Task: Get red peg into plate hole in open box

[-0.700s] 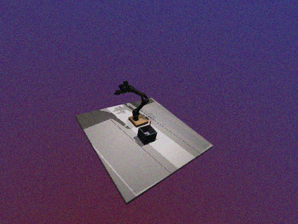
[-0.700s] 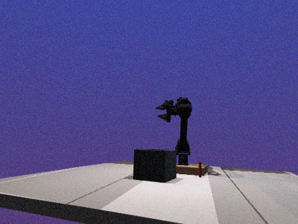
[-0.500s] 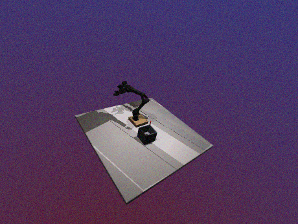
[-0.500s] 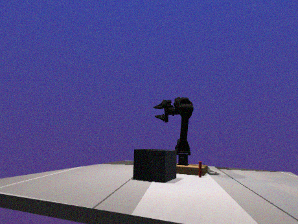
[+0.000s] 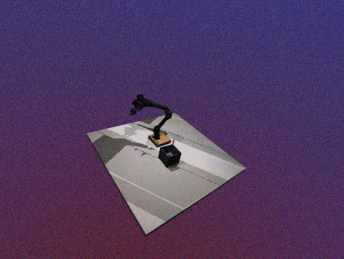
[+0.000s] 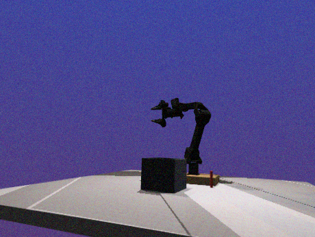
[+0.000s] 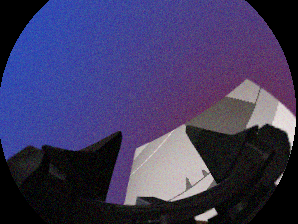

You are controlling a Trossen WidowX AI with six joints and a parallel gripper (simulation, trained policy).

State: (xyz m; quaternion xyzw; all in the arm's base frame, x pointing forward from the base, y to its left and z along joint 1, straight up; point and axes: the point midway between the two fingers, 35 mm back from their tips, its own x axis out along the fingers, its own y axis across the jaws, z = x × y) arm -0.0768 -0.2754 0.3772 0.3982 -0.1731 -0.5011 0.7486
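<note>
Now: gripper tip 230 mm short of the red peg, 430 mm to the right of it and 370 mm above it. From my gripper tip the other things lie so: grey plate: 390 mm ahead, 240 mm to the left, 370 mm below.
</note>
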